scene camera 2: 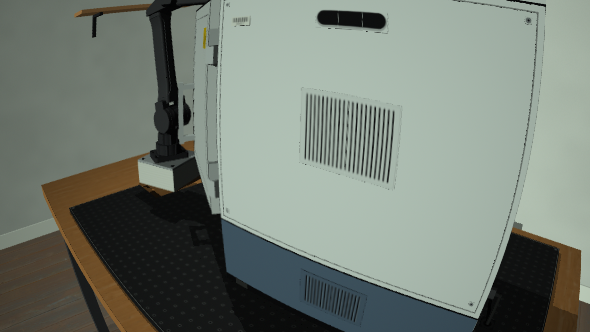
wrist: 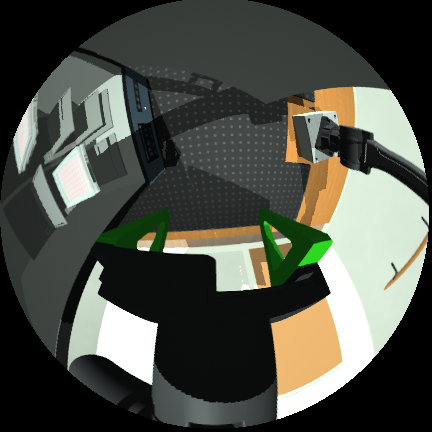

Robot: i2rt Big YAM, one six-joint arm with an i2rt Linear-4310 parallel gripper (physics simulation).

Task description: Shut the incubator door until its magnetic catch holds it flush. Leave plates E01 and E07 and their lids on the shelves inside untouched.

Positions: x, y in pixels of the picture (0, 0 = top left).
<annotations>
An incubator (scene camera 2: 364, 165) is 47 cm from the lens.
</annotations>
